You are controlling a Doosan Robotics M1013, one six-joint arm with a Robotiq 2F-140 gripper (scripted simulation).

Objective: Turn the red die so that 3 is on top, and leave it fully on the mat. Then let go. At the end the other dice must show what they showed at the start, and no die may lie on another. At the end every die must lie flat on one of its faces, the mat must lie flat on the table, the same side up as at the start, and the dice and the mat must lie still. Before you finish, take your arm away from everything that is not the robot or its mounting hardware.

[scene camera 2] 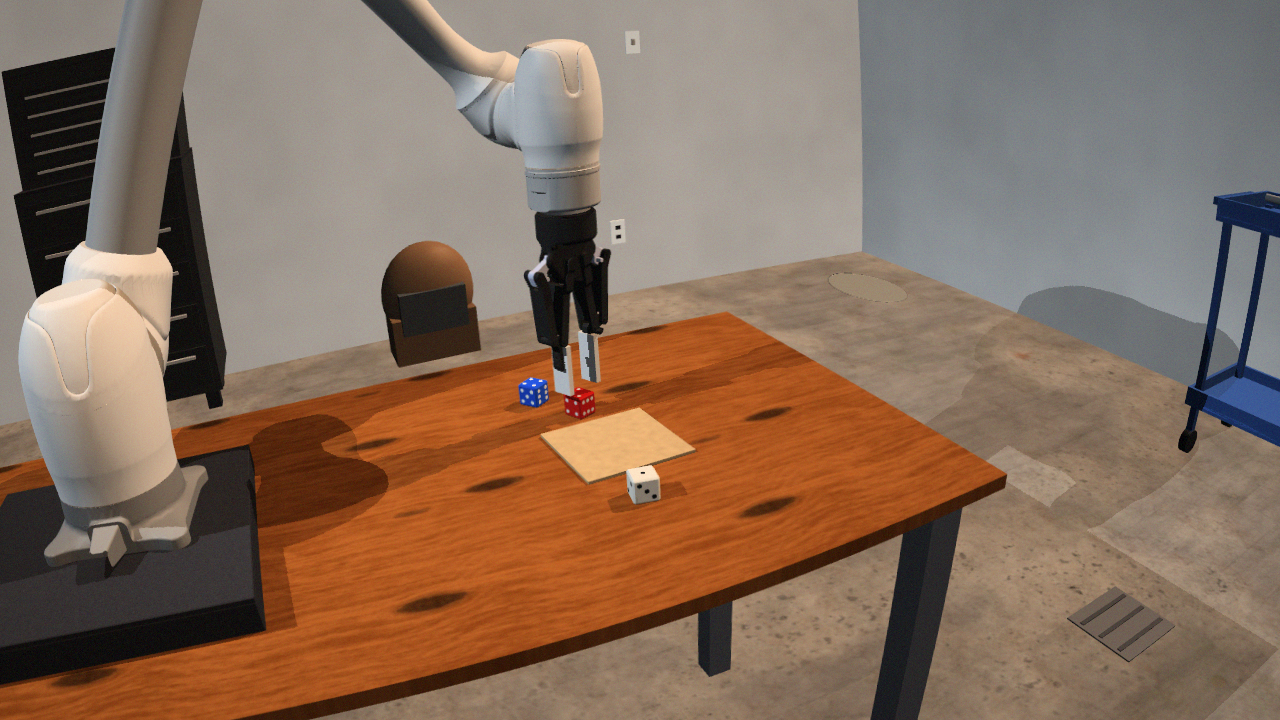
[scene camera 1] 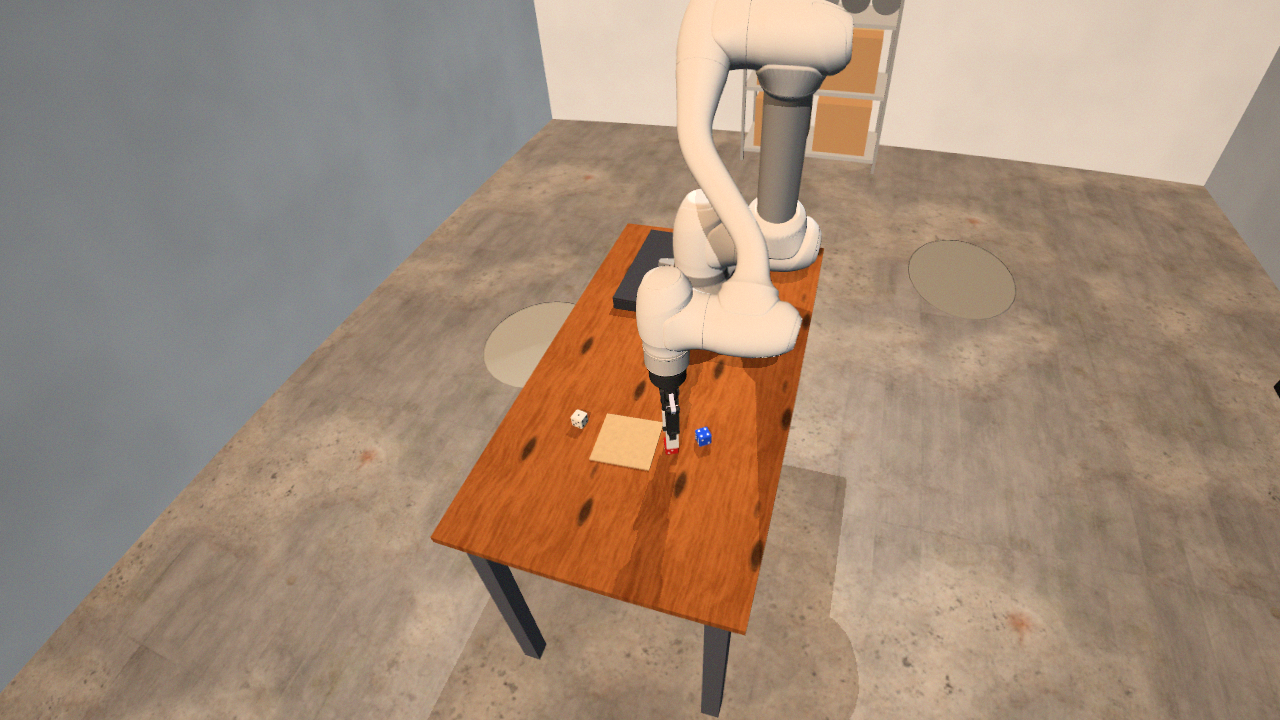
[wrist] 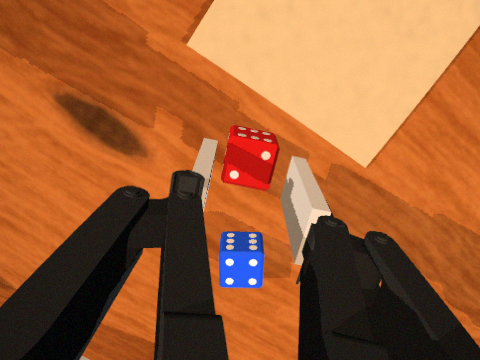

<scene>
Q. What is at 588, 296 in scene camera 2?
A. The gripper.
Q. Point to a blue die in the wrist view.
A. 241, 254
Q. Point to a tan mat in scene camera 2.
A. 600, 449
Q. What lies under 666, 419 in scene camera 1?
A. The gripper.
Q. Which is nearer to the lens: the blue die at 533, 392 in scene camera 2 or the white die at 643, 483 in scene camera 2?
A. The white die.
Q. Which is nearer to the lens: the red die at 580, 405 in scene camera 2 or the white die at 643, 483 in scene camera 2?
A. The white die.
</scene>
